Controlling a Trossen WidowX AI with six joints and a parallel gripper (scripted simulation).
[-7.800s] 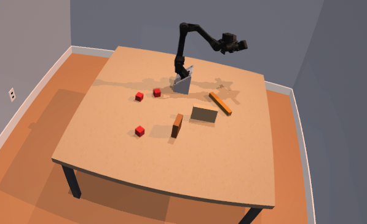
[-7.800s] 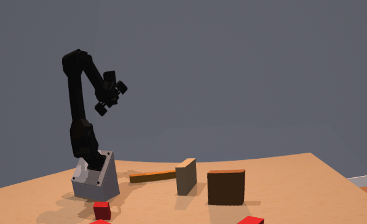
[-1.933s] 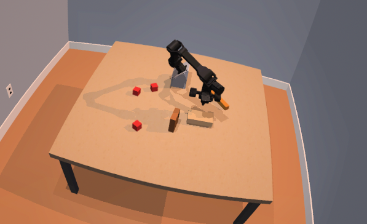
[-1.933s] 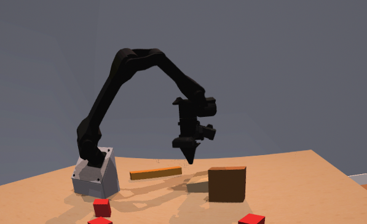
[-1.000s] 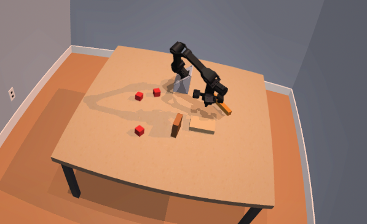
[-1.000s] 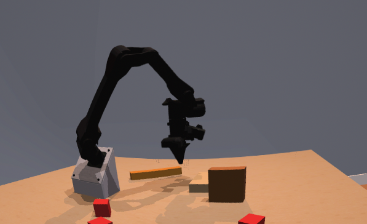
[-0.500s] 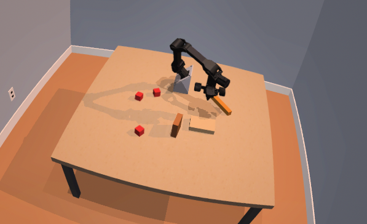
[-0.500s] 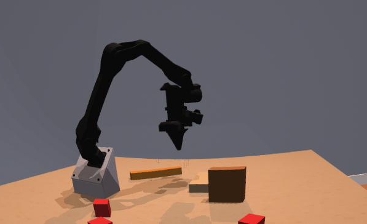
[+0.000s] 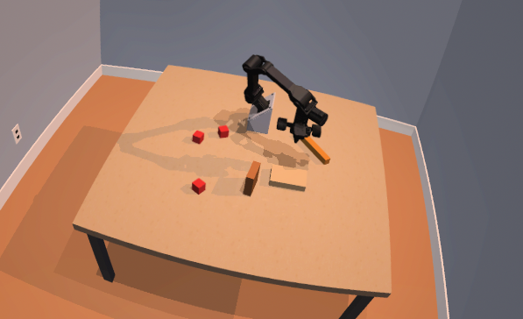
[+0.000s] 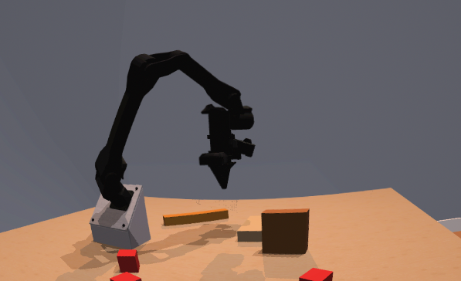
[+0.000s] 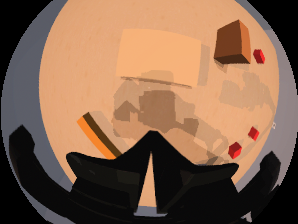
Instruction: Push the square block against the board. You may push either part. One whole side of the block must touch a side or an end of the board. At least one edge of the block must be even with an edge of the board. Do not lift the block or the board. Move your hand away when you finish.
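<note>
Right now the brown square block is 190 mm ahead of my gripper tip, 140 mm to the right of it and 80 mm below it. From my gripper tip the other things lie so: thin orange bar: 140 mm behind, 100 mm to the left, 120 mm below; tan board: 100 mm ahead, 120 mm below.
</note>
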